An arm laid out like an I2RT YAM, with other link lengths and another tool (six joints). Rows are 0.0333 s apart.
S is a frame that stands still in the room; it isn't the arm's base.
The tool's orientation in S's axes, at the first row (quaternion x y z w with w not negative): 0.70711 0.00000 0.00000 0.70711
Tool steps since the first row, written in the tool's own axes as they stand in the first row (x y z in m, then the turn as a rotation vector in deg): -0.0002 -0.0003 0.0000 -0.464 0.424 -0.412; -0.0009 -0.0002 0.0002 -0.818 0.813 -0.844; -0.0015 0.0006 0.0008 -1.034 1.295 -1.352; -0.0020 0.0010 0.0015 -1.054 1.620 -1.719; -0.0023 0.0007 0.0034 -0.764 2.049 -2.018
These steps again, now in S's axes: -0.0002 0.0000 -0.0003 -0.464 0.412 0.424; -0.0009 -0.0002 -0.0002 -0.818 0.844 0.813; -0.0015 -0.0008 0.0006 -1.034 1.352 1.295; -0.0020 -0.0015 0.0010 -1.054 1.719 1.620; -0.0023 -0.0034 0.0007 -0.764 2.018 2.049
